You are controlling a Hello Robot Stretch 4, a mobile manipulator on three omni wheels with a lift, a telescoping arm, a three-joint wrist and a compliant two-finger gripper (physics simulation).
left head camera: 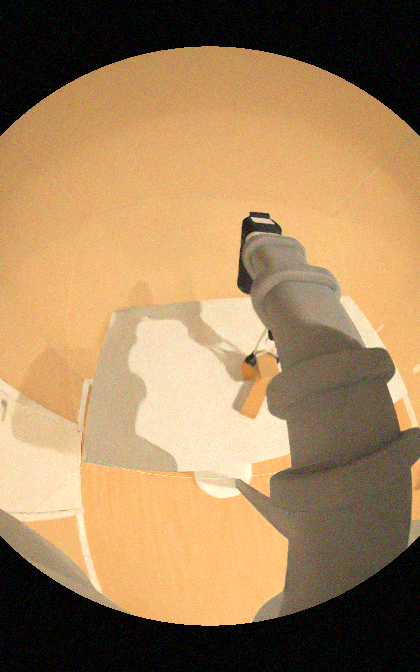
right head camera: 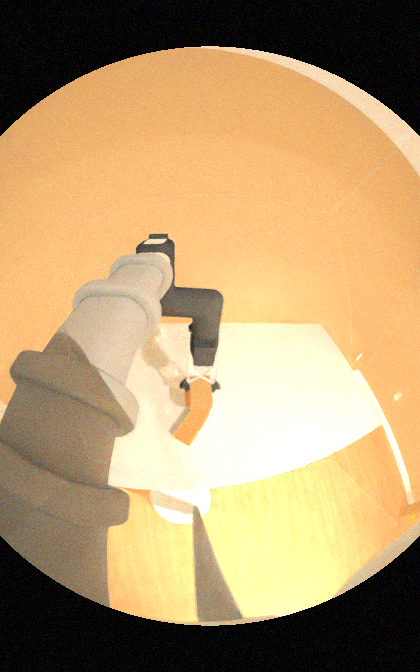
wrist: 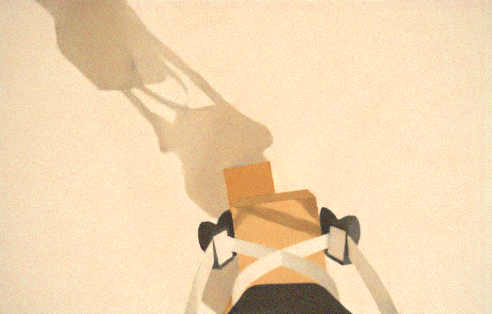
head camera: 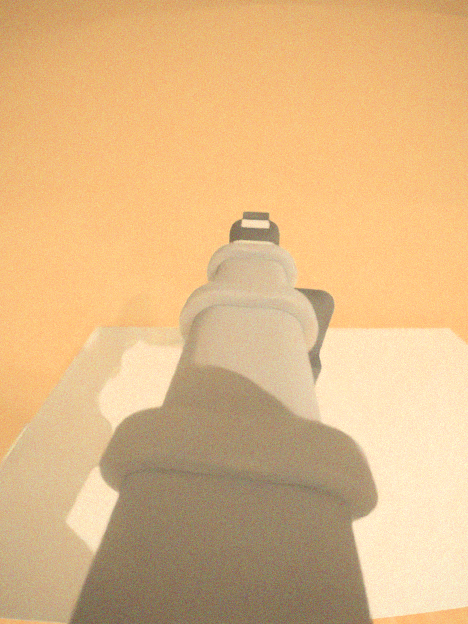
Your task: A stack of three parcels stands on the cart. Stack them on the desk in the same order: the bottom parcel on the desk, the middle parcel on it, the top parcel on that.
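Frame: origin at the robot's base, x ahead, y left, z up, level; centimetres.
Where they show: gripper, fingertip midpoint: (wrist: 276, 226).
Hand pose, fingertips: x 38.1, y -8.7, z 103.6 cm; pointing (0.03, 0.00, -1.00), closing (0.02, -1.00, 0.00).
Each offset is from my fingertips to the top centre of the thing. Level surfaces: height alone.
My gripper (left head camera: 264, 359) (right head camera: 200, 385) (wrist: 276, 226) is shut on a tan-orange parcel {dz +4.0, dx -1.9, dy -0.2 cm} (left head camera: 268, 368) (right head camera: 201, 396) (wrist: 295, 207), with one dark fingertip on each side. Another orange parcel (left head camera: 254, 404) (right head camera: 189, 431) lies at an angle on the white desk top {dz -11.3 cm} (head camera: 392, 453) (left head camera: 180, 390) (right head camera: 280, 400) (wrist: 410, 100), partly hidden under the held one. A darker orange part {dz -6.3, dx +2.4, dy +2.4 cm} (left head camera: 248, 371) (wrist: 249, 182) shows beyond the held parcel; I cannot tell whether it belongs to the parcel below. Whether the held parcel touches it is unclear. The cart cannot be made out.
The grey telescoping arm (head camera: 241, 544) (left head camera: 345, 430) (right head camera: 55, 425) reaches across the white top and hides part of it. A round white piece (left head camera: 224, 487) (right head camera: 181, 506) juts out at the near edge. Another white surface (left head camera: 40, 470) stands at the left.
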